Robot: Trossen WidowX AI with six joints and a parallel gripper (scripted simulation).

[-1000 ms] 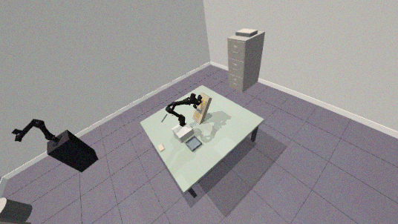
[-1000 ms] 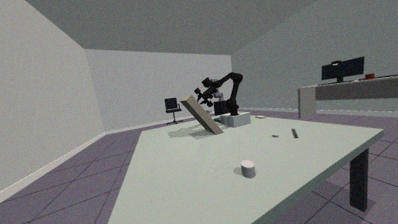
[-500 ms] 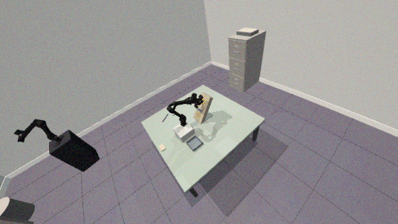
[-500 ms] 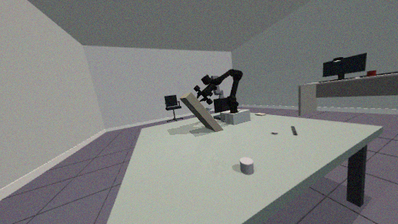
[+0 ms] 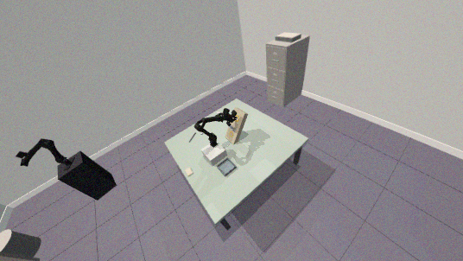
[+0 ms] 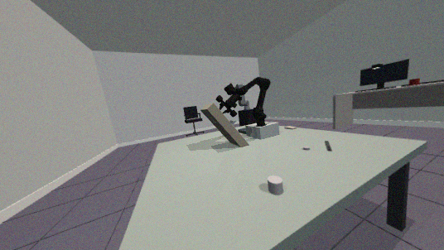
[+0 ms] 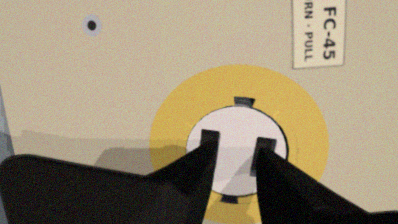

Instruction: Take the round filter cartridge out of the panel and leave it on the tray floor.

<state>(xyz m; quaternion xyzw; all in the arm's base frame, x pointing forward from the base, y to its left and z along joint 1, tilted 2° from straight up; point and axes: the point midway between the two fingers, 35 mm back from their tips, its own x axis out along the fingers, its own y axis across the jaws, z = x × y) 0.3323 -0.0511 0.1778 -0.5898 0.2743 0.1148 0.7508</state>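
My gripper tip is 1 cm short of the round grey filter cartridge and 1 cm above it. Also, from my gripper tip: small tan piece 75 cm behind, 9 cm to the left, 24 cm below; then grey square tray 46 cm behind, 21 cm to the right, 24 cm below; then tan service panel 3 cm behind, 1 cm to the left, 8 cm below.
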